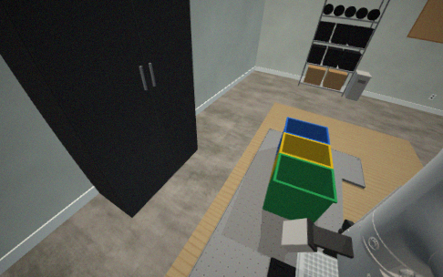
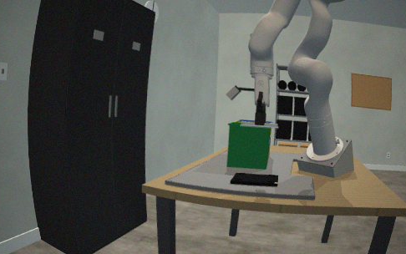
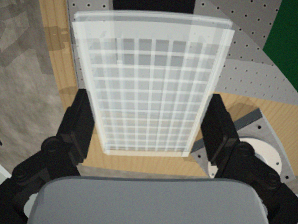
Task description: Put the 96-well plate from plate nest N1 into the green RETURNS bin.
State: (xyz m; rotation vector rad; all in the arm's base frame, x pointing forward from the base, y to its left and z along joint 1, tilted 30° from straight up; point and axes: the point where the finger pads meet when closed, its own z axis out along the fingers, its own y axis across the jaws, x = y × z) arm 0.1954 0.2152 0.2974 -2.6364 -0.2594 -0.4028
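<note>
The green bin lies 12 cm ahead of my hand, 24 cm to the right of it and 12 cm below it. Also, from my hand: black plate nest 20 cm below; yellow bin 15 cm ahead, 37 cm to the right, 12 cm below; white 96-well plate 1 cm below.
</note>
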